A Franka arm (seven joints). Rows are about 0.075 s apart.
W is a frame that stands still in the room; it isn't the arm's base.
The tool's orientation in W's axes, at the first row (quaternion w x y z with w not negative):
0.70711, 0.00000, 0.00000, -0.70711
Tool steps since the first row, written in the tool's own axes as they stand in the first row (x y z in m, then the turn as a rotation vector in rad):
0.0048, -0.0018, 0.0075, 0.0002, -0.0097, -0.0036
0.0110, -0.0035, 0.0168, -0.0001, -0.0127, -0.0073
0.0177, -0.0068, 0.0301, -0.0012, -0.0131, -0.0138
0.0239, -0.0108, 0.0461, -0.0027, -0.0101, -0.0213
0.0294, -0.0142, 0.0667, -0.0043, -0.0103, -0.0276
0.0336, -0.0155, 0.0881, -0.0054, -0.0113, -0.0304
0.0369, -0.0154, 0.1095, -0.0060, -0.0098, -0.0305
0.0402, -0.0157, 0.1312, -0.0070, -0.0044, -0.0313
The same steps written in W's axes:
-0.0018, -0.0048, 0.0075, -0.0097, -0.0002, -0.0036
-0.0035, -0.0110, 0.0168, -0.0127, 0.0001, -0.0073
-0.0068, -0.0177, 0.0301, -0.0131, 0.0012, -0.0138
-0.0108, -0.0239, 0.0461, -0.0101, 0.0027, -0.0213
-0.0142, -0.0294, 0.0667, -0.0103, 0.0043, -0.0276
-0.0155, -0.0336, 0.0881, -0.0113, 0.0054, -0.0304
-0.0154, -0.0369, 0.1095, -0.0098, 0.0060, -0.0305
-0.0157, -0.0402, 0.1312, -0.0044, 0.0070, -0.0313

